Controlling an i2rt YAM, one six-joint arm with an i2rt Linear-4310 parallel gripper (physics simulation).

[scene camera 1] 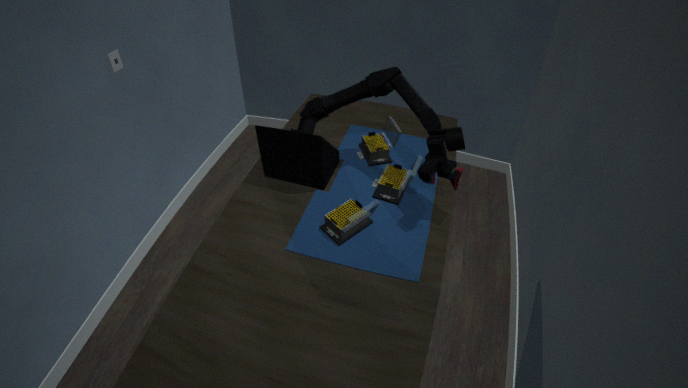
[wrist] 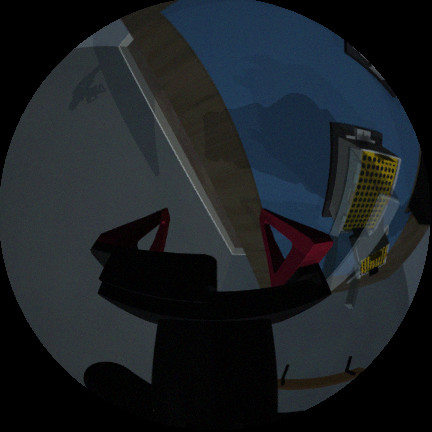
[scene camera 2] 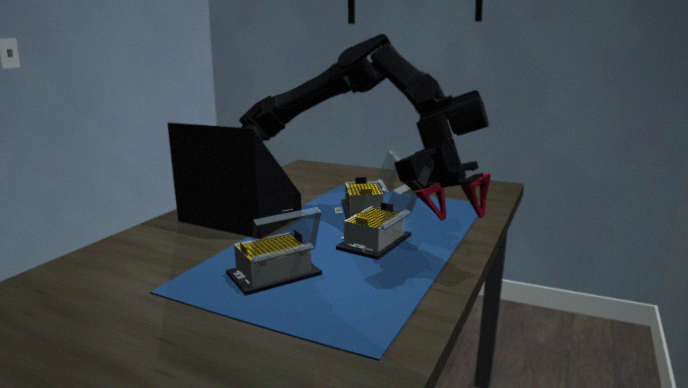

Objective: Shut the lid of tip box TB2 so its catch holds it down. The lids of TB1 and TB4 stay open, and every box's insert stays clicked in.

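Places are measured from the arm's base along level axes (x ahead, y left, z up), in centimetres.
Pixels of known places: gripper, between the fingertips: (scene camera 1: 445, 186) (wrist: 214, 212) (scene camera 2: 462, 218); arm's base, origin of its link: (scene camera 1: 303, 138) (scene camera 2: 240, 156).
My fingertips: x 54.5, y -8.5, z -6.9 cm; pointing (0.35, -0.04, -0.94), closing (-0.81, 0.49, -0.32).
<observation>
For each thing: its middle in the pictures, then the offset to it from my fingertips. Level surfaces: height alone.
- Tip box TB4, middle of its body: (scene camera 2: 270, 256) (scene camera 1: 344, 217) dx -34.0, dy -15.5, dz -6.4 cm
- Tip box TB1, middle of its body: (scene camera 2: 363, 186) (wrist: 374, 263) (scene camera 1: 375, 141) dx -28.8, dy +25.6, dz -3.3 cm
- blue mat, height of its surface: dz -9.7 cm
- wooden table, height of its surface: dz -10.0 cm
Tip box TB2 (scene camera 1: 392, 177) (scene camera 2: 363, 235) (wrist: 371, 192) is the middle box, with its yellow insert seated level. Its clear lid (scene camera 1: 416, 166) (scene camera 2: 404, 204) stands open on the side toward the table's right edge. Tip box TB4 (scene camera 1: 345, 220) (scene camera 2: 280, 267) is nearest the scene cameras, its lid (scene camera 1: 371, 207) (scene camera 2: 311, 227) open. Tip box TB1 (scene camera 1: 375, 145) (scene camera 2: 364, 201) (wrist: 372, 260) is farthest, its lid (scene camera 1: 394, 124) (scene camera 2: 389, 169) open. My gripper (scene camera 1: 445, 184) (scene camera 2: 462, 217) (wrist: 214, 212) is open and empty, raised outside TB2's lid; whether a finger touches the lid is unclear. Catches are too small to judge.
The boxes stand on a blue mat (scene camera 1: 390, 257) (scene camera 2: 340, 320) (wrist: 230, 35) on the wooden table (scene camera 1: 300, 320) (scene camera 2: 100, 330) (wrist: 200, 90). The black arm base block (scene camera 1: 295, 157) (scene camera 2: 215, 180) stands left of the mat. The table's right edge lies below the gripper.
</observation>
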